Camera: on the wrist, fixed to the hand. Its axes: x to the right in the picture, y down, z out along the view.
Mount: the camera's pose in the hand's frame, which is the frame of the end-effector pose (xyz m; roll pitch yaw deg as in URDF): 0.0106 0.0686 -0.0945 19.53 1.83 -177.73
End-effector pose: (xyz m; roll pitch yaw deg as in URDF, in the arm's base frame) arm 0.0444 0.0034 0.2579 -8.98 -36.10 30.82
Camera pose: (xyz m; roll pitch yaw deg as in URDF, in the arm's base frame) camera 0.0772 0.0847 0.1801 30.38 37.51 -145.99
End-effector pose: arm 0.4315 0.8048 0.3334 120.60 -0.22 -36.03
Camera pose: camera 0.4670 0.8363 0.4406 -101.14 1.24 141.24
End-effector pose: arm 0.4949 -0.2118 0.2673 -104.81 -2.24 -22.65
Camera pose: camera 0.4643 -0.3170 0.2256 124.32 -0.42 158.54
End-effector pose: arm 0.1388 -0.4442 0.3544 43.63 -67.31 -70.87
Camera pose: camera 0.2550 -0.4288 0.3561 -23.09 70.20 110.25
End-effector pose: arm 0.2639 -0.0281 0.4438 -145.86 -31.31 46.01
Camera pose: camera 0.3349 -0.1127 0.4832 164.87 28.52 -134.96
